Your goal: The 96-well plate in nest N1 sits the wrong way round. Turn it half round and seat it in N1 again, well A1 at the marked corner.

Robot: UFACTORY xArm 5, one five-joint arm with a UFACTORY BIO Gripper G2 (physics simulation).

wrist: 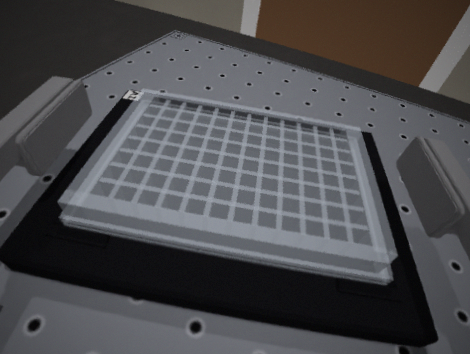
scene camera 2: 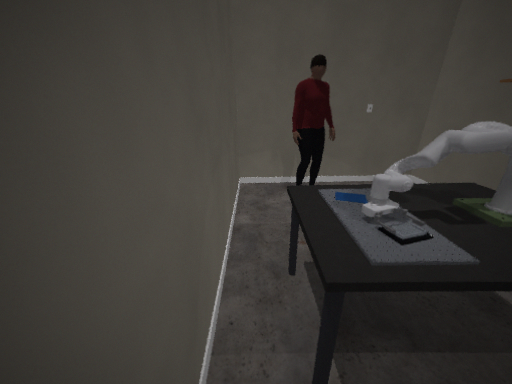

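Observation:
The clear 96-well plate (scene camera 2: 407,228) (wrist: 235,175) lies on the black nest (scene camera 2: 417,239) (wrist: 225,282), which stands on the grey perforated board (scene camera 2: 385,250) (wrist: 280,320). In the wrist view a white label (wrist: 132,95) marks the nest's far left corner and is partly covered by the plate's corner. The plate's well lettering is too faint to read. My gripper (scene camera 2: 406,225) (wrist: 244,156) is open, with one finger to the left of the plate and the other to its right. A gap shows between each finger and the plate.
A flat blue object (scene camera 2: 351,197) lies at the far end of the board. The dark table's (scene camera 2: 320,240) edge runs along the board's left side. The arm's base stands on a green plate (scene camera 2: 475,207) at the right. A person in red (scene camera 2: 312,105) stands behind the table.

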